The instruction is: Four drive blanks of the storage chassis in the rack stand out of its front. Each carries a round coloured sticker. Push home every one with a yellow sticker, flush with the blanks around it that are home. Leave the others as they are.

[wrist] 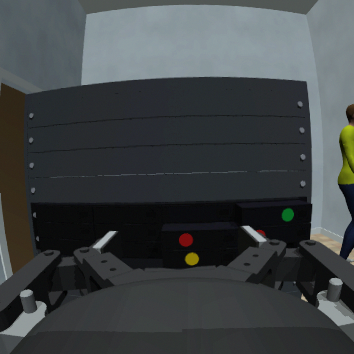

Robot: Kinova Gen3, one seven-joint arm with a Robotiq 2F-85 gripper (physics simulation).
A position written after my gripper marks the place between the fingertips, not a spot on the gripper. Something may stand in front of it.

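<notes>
Here I see my gripper point(179, 242), and I also see a drive blank point(171, 258).
</notes>
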